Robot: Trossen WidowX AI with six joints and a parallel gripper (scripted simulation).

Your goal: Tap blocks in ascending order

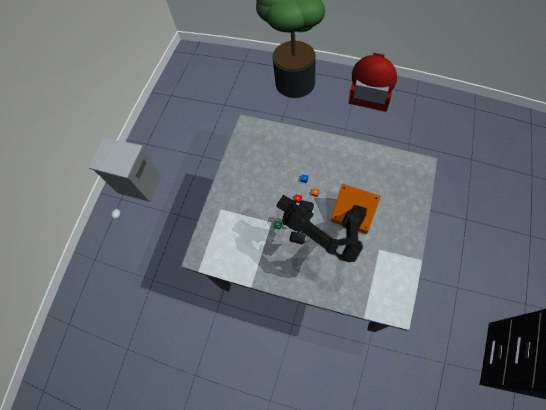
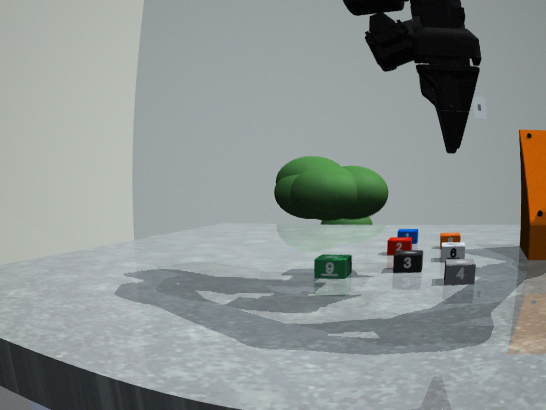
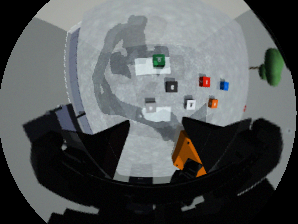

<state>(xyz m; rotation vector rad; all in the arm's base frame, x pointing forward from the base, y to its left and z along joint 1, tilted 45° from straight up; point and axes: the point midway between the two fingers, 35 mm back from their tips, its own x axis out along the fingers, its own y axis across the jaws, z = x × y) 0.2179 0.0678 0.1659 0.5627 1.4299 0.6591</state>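
The blue 1 block is 9 cm ahead of my gripper tip, 29 cm to the right of it and 12 cm below it. Also, from my gripper tip: black 3 block (5 cm ahead, 6 cm to the right, 12 cm below); then grey 4 block (1 cm behind, 1 cm to the left, 12 cm below); then white 6 block (13 cm to the right, 12 cm below).
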